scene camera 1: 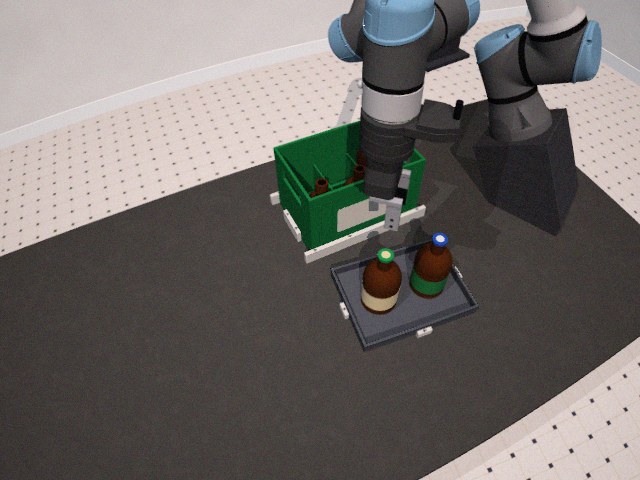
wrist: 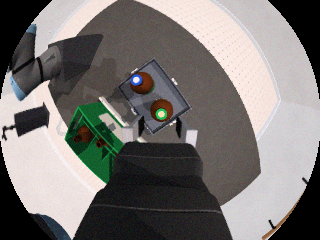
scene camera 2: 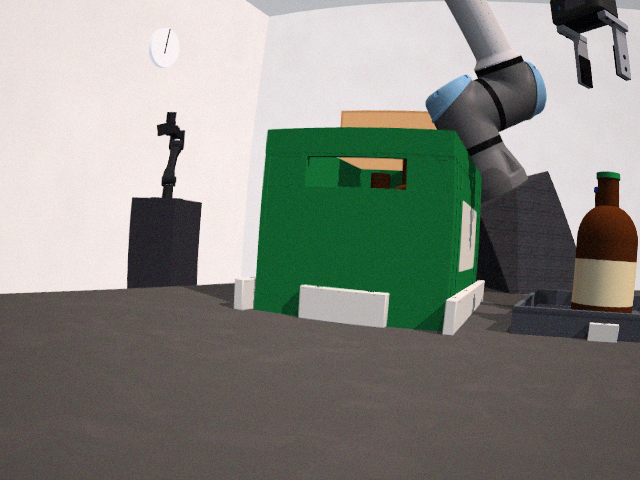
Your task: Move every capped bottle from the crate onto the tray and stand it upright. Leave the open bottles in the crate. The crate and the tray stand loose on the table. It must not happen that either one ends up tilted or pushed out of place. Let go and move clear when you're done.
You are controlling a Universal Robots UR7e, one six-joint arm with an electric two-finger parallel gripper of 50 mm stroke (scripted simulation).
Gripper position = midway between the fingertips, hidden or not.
Observation:
In view: the gripper [scene camera 1: 395,214], a grey tray [scene camera 1: 412,313] and a blue-capped bottle [scene camera 1: 433,261].
The grey tray shows as well in the wrist view [wrist: 164,88]. The gripper is seen too in the wrist view [wrist: 160,122] and in scene camera 2 [scene camera 2: 604,81].

